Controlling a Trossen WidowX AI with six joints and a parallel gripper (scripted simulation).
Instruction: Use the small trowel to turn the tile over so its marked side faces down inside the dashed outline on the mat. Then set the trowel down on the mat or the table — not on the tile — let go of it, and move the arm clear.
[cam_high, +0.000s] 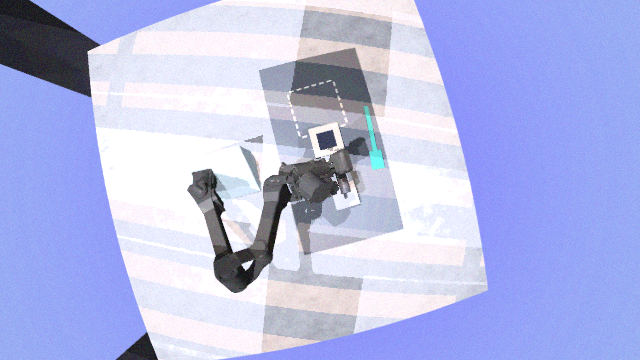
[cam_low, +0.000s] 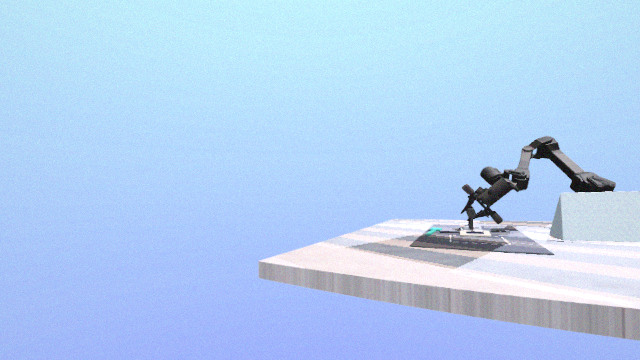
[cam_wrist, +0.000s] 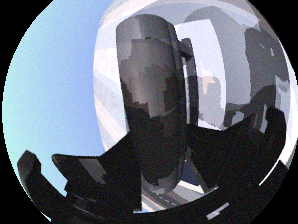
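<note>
My gripper tip is 100 mm to the right of the tile, 50 mm above it and 40 mm past it. Round my gripper tip: teal trowel: 110 mm ahead, 60 mm to the left, 50 mm below.
</note>
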